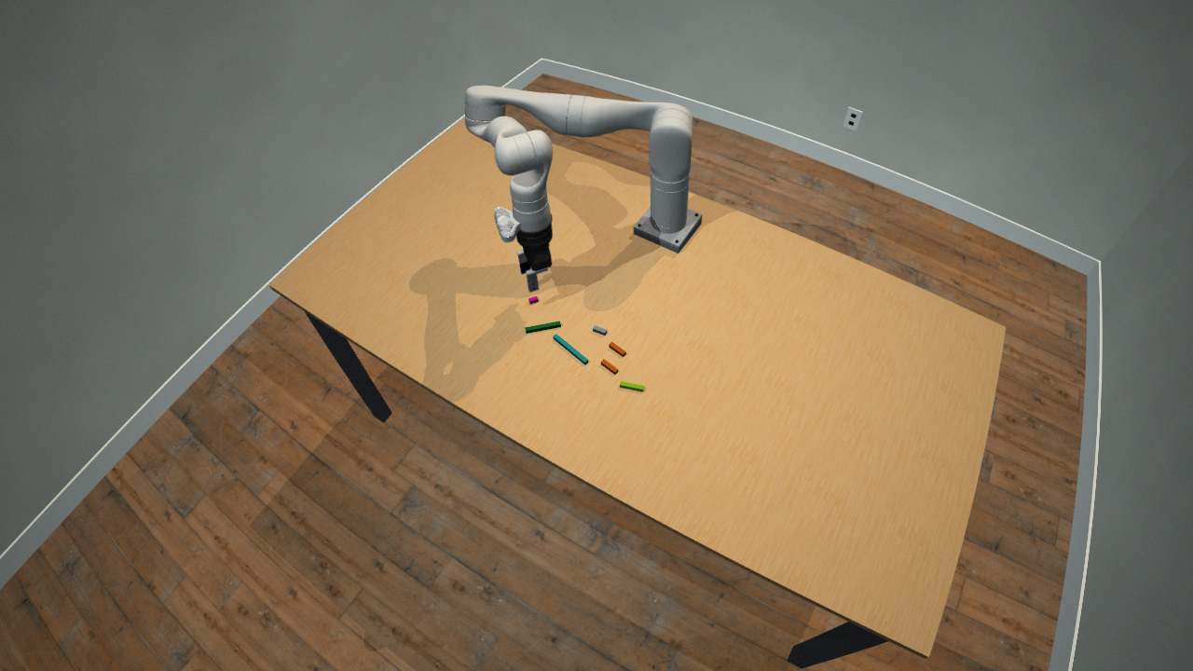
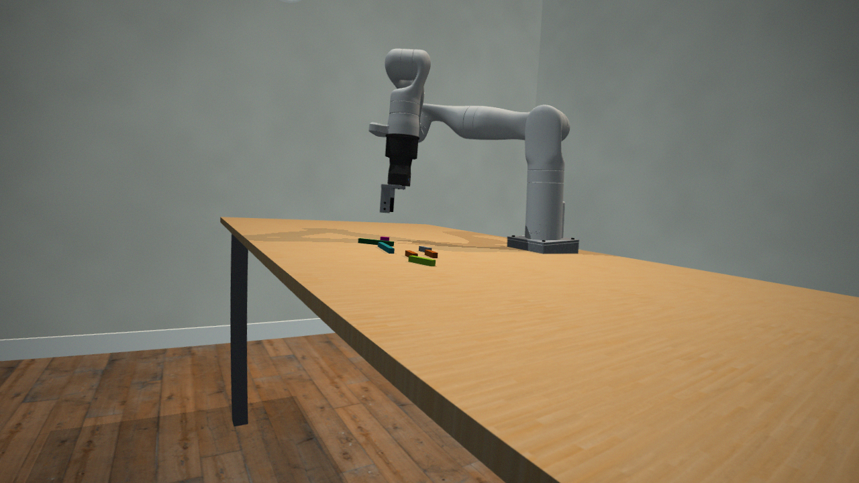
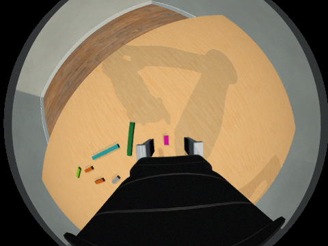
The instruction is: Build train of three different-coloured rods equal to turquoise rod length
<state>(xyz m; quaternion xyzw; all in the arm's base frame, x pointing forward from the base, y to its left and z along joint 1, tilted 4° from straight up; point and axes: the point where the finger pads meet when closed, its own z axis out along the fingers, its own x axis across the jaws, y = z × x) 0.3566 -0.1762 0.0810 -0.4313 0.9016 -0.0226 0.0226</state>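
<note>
Right now my hand is 80 mm above the magenta rod. Also, from my hand: green rod 60 mm ahead, 60 mm to the left, 80 mm below; grey rod 10 mm ahead, 180 mm to the left, 80 mm below; turquoise rod 80 mm ahead, 150 mm to the left, 80 mm below.
</note>
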